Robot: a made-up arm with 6 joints. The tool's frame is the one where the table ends. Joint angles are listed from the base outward.
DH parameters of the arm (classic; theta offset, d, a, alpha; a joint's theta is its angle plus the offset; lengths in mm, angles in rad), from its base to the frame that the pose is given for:
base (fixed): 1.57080 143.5 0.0 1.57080
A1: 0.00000 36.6 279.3 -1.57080
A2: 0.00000 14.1 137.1 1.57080
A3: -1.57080 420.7 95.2 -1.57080
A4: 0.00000 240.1 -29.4 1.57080
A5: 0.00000 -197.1 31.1 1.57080
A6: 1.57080 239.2 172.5 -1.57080
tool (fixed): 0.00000 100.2 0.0 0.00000
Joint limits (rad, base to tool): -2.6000..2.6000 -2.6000..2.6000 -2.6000..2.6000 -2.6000..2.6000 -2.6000..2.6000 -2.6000..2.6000
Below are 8 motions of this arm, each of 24 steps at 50 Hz.
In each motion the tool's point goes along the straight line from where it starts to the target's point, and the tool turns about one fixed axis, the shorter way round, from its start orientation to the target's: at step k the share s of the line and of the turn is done. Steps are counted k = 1, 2, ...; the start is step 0. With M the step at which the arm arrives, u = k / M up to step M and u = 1 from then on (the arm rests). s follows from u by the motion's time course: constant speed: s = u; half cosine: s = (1 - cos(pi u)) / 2; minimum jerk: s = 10 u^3 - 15 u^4 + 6 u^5.
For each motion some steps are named. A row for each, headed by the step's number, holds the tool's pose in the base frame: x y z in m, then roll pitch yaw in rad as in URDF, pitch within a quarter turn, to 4 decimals.
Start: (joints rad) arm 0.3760 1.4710 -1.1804 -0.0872 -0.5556 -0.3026
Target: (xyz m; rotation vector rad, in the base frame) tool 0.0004 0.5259 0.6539 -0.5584 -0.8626 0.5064
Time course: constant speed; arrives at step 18
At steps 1, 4, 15, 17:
1: -0.1334 0.6464 0.4160 -1.5573 -0.4510 1.2032
4: -0.1098 0.6251 0.4580 -1.4473 -0.4907 1.1510
15: -0.0232 0.5472 0.6119 -1.0080 -0.5846 0.9146
17: -0.0075 0.5330 0.6399 -0.9237 -0.5914 0.8663

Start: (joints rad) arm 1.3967 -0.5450 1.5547 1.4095 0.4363 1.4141
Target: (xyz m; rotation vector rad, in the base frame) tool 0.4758 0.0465 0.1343 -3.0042 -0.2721 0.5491
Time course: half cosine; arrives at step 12
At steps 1, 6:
1: 0.3954 0.0268 0.1487 -3.0229 0.5589 0.3973
6: 0.4349 0.0365 0.1416 -3.0316 0.4568 0.2980

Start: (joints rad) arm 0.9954 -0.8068 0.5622 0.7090 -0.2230 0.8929
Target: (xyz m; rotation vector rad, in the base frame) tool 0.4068 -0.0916 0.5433 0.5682 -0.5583 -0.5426
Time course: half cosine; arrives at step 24
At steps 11, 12, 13, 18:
11: 0.4024 -0.1376 0.3802 0.9554 0.1046 -0.7223
12: 0.4029 -0.1323 0.3990 0.9291 0.0532 -0.7253
13: 0.4034 -0.1270 0.4178 0.9030 0.0018 -0.7269
18: 0.4057 -0.1035 0.5010 0.7865 -0.2252 -0.7179

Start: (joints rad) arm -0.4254 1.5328 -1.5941 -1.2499 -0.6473 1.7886
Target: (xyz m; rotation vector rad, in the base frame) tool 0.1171 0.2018 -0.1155 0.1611 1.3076 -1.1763
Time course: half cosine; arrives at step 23
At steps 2, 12, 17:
2: 0.2289 0.2643 -0.0842 -1.3423 0.2184 -1.6362
12: 0.1702 0.2315 -0.1006 -1.1465 0.5805 -1.7899
17: 0.1352 0.2119 -0.1104 -1.0377 0.8066 -1.8564

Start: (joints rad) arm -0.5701 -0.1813 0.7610 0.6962 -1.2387 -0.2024
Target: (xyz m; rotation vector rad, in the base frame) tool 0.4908 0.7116 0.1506 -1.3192 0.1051 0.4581
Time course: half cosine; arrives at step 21
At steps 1, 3, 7, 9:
1: 0.6470 0.4357 0.1380 -1.1323 0.6798 -0.2179
3: 0.6401 0.4479 0.1385 -1.1355 0.6634 -0.1946
7: 0.6086 0.5035 0.1411 -1.1556 0.5894 -0.0906
9: 0.5868 0.5420 0.1428 -1.1742 0.5393 -0.0204

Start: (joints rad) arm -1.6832 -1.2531 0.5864 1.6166 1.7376 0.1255
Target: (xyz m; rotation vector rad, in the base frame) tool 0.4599 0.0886 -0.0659 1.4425 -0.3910 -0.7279
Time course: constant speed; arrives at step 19
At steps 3, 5, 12, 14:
3: 0.4141 0.0640 -0.0551 1.4013 0.1148 -1.0889
5: 0.4198 0.0671 -0.0565 1.4061 0.1241 -1.0449
12: 0.4398 0.0778 -0.0612 1.4261 0.1545 -0.8901
14: 0.4456 0.0809 -0.0625 1.4327 0.1626 -0.8456

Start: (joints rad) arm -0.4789 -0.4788 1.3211 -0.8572 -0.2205 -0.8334
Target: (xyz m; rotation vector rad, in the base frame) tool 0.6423 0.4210 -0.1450 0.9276 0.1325 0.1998
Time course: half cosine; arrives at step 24
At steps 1, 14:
1: 0.5202 0.2505 -0.0147 0.7641 -0.1077 -0.5591
14: 0.5969 0.3576 -0.0965 0.8594 -0.0066 -0.0663

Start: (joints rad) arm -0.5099 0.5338 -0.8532 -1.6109 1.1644 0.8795
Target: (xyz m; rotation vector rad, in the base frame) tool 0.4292 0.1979 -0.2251 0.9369 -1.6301 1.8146
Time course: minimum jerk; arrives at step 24
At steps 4, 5, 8, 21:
4: 0.5378 0.3661 -0.2342 -0.4108 -1.1308 2.3480
5: 0.5345 0.3611 -0.2339 -0.4532 -1.1323 2.3844
8: 0.5182 0.3357 -0.2325 -0.6663 -1.1298 2.5674
21: 0.4310 0.2007 -0.2253 -1.5035 -0.8996 -3.0429

